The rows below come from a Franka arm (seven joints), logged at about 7 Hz.
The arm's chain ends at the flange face. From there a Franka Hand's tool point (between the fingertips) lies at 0.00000 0.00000 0.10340 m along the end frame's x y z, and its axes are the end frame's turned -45 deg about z.
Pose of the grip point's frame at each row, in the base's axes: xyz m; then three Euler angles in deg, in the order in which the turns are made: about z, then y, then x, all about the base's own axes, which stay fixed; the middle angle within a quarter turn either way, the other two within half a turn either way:
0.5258 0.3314 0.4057 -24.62 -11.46 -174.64
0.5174 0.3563 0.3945 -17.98 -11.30 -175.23
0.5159 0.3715 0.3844 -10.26 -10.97 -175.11
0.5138 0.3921 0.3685 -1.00 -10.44 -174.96
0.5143 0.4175 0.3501 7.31 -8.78 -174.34
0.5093 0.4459 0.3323 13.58 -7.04 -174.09
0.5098 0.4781 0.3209 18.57 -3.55 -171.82
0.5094 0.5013 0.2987 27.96 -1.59 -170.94
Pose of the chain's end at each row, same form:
0.5463 0.3219 0.5066 20.38 -11.46 -174.64
0.5377 0.3479 0.4955 27.02 -11.30 -175.23
0.5356 0.3628 0.4855 34.74 -10.97 -175.11
0.5325 0.3832 0.4698 44.00 -10.44 -174.96
0.5301 0.4074 0.4518 52.31 -8.78 -174.34
0.5220 0.4353 0.4344 58.58 -7.04 -174.09
0.5162 0.4634 0.4231 63.57 -3.55 -171.82
0.5123 0.4850 0.4008 72.96 -1.59 -170.94

